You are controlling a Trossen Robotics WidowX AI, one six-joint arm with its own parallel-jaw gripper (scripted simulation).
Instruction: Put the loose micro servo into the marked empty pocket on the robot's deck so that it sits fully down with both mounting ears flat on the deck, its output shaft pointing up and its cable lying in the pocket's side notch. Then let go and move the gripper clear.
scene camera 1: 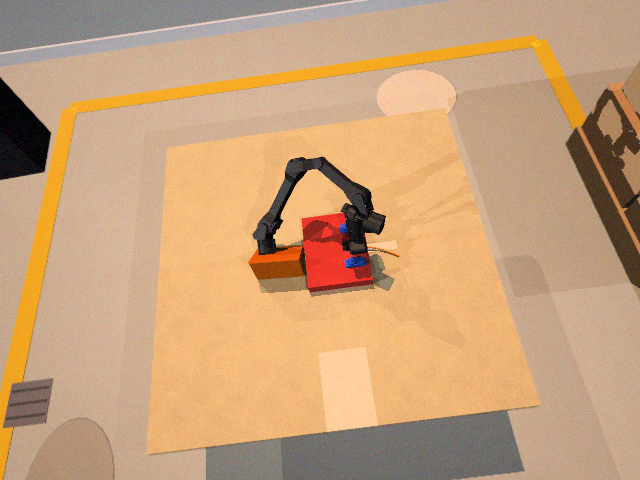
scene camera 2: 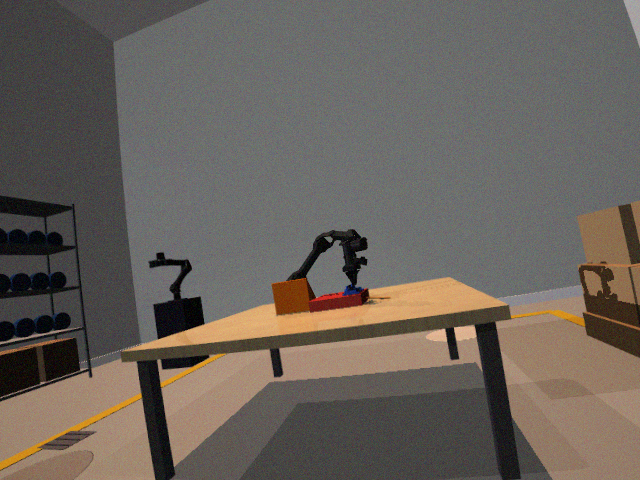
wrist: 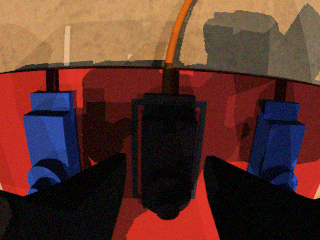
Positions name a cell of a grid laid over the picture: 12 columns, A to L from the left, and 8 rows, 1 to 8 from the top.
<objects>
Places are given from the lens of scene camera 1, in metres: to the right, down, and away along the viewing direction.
red deck (scene camera 1: G5): 0.02, 0.06, 1.70
</objects>
